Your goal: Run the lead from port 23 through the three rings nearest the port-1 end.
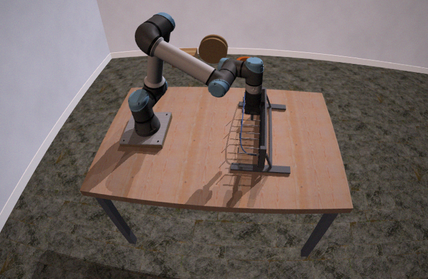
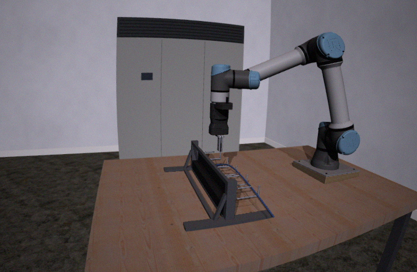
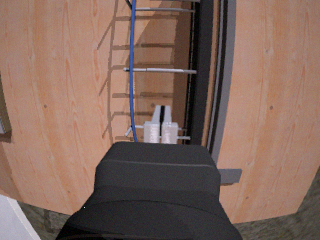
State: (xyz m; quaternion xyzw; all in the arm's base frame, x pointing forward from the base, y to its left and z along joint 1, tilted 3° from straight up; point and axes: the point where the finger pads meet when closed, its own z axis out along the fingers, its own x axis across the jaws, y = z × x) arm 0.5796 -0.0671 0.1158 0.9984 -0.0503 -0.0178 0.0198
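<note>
The dark rack lies 60 mm ahead of my hand, 40 mm to the left of it and 100 mm below it.
</note>
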